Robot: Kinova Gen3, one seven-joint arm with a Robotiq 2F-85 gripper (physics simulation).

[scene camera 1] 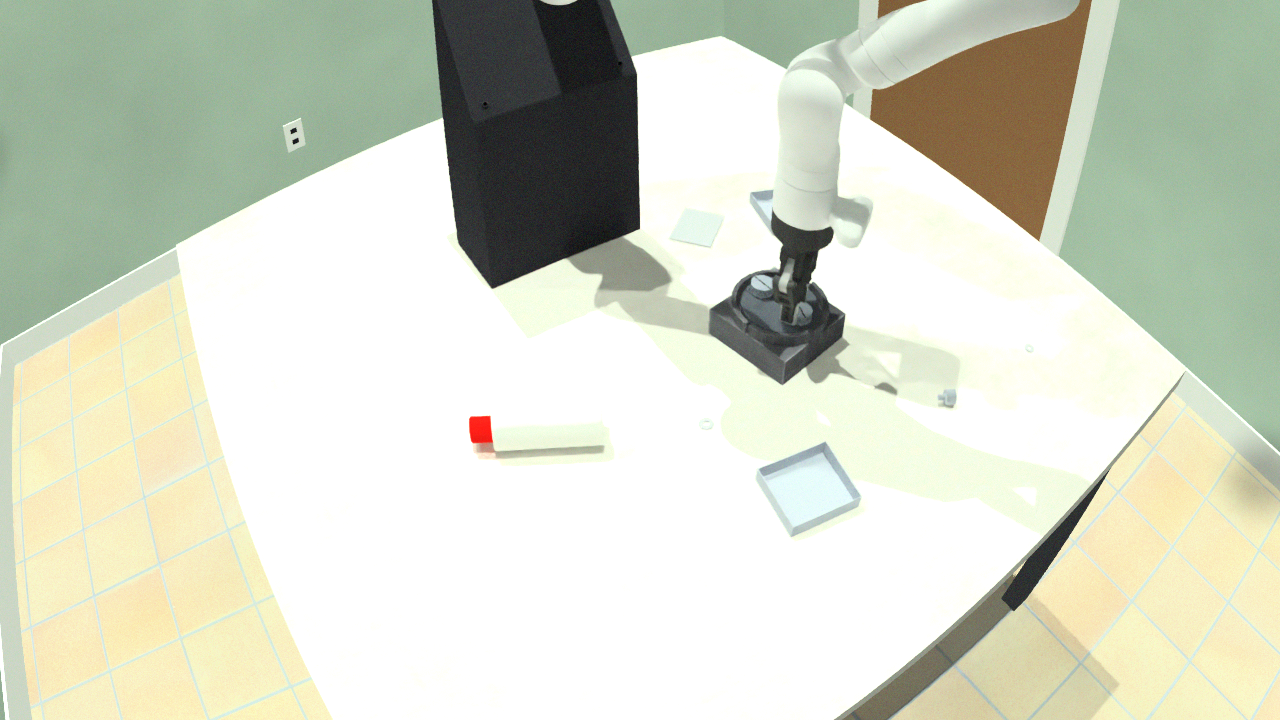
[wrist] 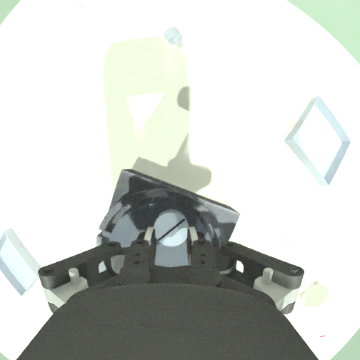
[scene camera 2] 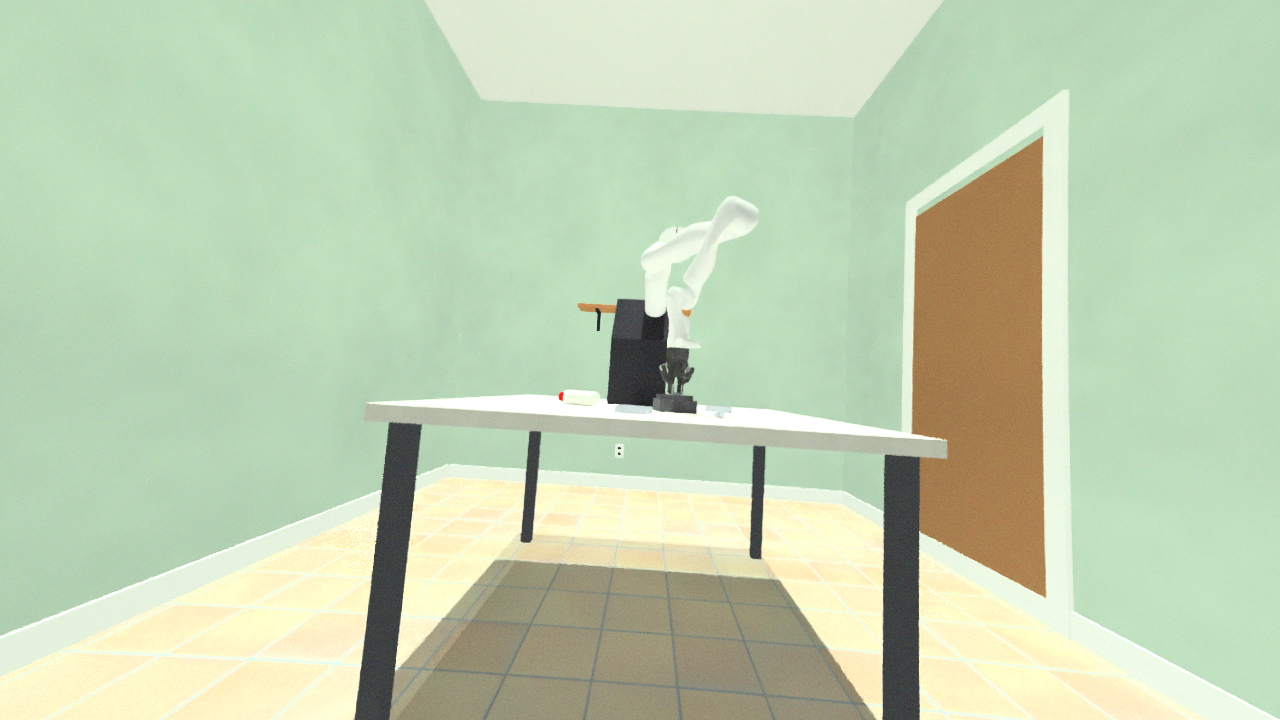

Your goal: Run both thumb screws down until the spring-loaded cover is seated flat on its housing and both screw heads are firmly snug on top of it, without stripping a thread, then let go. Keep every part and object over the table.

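Places are measured from the arm's base along level axes (x ahead, y left, z up), in millimetres.
Pixels of known places: gripper, fingertip midpoint: [scene camera 1: 792, 313]; arm's base, link origin: [scene camera 2: 655, 309].
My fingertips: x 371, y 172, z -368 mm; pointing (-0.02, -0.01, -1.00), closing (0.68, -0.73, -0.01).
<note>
Ahead of a thing's pixels: the offset from my fingertips to its top centre.
The dark square housing @[5 mm right, 22 mm back, 3 mm up] [scene camera 1: 759, 347] [scene camera 2: 685, 405] [wrist: 228, 219] stands on the table with the round dark cover [wrist: 125, 234] inside its raised ring. My gripper [scene camera 1: 795, 315] [scene camera 2: 675, 391] [wrist: 171, 236] points down over it, shut on the near thumb screw @[7 mm left, 8 mm ahead, 11 mm up] [scene camera 1: 803, 313] [wrist: 171, 228], with one finger on each side of its slotted head. The slot runs diagonally in the wrist view. The other thumb screw @[17 mm right, 51 mm back, 13 mm up] [scene camera 1: 761, 285] is upright in the cover, on the far left side in scene camera 1; the gripper mostly hides it in the wrist view. Any gap under the heads or the cover is too small to tell.
A loose screw @[156 mm left, 170 mm ahead, 34 mm down] [scene camera 1: 948, 397] [wrist: 173, 36], small rings @[147 mm right, 81 mm ahead, 52 mm down] [scene camera 1: 706, 423] @[357 mm left, 140 mm ahead, 52 mm down] [scene camera 1: 1028, 347], a front tray @[81 mm right, 219 mm ahead, 34 mm down] [scene camera 1: 825, 518], a back tray @[132 mm left, 251 mm back, 34 mm down] [scene camera 1: 760, 200] and a pale flat plate @[13 mm right, 262 mm back, 50 mm down] [scene camera 1: 697, 227] surround the housing. A red-capped white bottle @[333 mm right, 37 mm ahead, 3 mm down] [scene camera 1: 547, 435] [scene camera 2: 581, 397] lies left. A tall black box [scene camera 1: 546, 183] [scene camera 2: 636, 371] stands behind.
</note>
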